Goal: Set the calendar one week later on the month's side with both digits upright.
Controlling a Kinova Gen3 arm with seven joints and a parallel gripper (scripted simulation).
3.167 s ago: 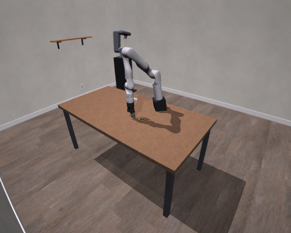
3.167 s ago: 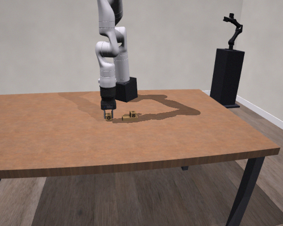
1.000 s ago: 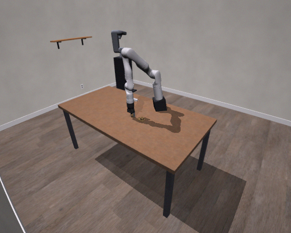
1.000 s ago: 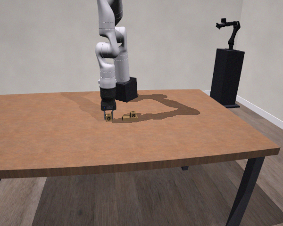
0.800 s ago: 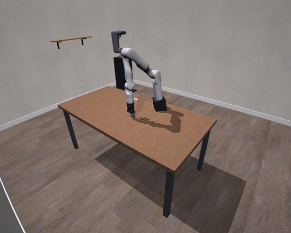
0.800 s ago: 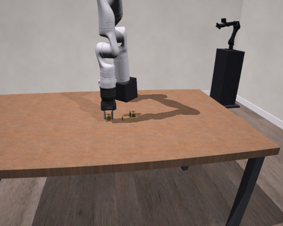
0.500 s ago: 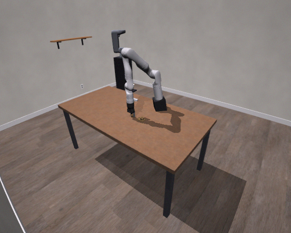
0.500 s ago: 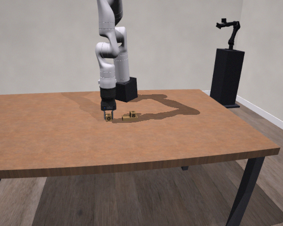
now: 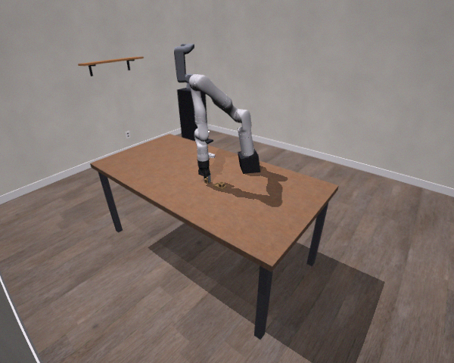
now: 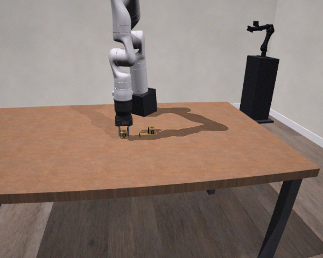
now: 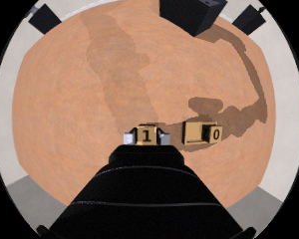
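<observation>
Right now my hand is 11 cm to the right of the wooden tray and 2 cm above it.
</observation>
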